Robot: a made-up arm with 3 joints. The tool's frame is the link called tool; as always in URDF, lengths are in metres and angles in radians.
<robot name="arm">
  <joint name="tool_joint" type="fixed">
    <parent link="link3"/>
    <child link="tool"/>
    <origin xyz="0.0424 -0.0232 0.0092" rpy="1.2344 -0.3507 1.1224"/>
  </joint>
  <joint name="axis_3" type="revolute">
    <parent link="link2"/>
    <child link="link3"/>
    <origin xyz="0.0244 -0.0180 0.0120" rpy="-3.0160 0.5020 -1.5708"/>
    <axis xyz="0 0 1"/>
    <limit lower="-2.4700" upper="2.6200" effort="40" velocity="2.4"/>
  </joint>
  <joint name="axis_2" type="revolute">
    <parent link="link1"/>
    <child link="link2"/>
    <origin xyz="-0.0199 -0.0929 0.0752" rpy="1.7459 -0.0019 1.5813"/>
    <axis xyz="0 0 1"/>
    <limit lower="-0.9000" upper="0.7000" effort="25" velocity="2.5"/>
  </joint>
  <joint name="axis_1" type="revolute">
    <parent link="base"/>
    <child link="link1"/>
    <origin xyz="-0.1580 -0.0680 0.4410" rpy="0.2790 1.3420 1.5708"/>
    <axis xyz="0 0 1"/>
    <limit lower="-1.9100" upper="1.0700" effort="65" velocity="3.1"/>
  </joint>
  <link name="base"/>
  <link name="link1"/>
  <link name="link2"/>
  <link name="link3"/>
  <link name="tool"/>
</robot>
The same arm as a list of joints. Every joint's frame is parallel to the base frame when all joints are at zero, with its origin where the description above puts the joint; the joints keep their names.
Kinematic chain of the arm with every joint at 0, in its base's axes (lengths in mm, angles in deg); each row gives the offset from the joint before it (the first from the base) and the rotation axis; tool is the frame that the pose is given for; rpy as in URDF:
axis_1: xyz -158 -68 441 axis 0.275396 0.936287 0.217997
axis_2: xyz 110 41 30 axis -0.058201 0.063101 -0.996309
axis_3: xyz -29 -10 -11 axis 0.059796 0.437673 0.897144
tool: xyz -31 -28 26 rpy 44.35 -31.39 -26.93
Joint limits (deg, base to tool): -109.43..61.31 -51.57..40.11 -141.52..150.11

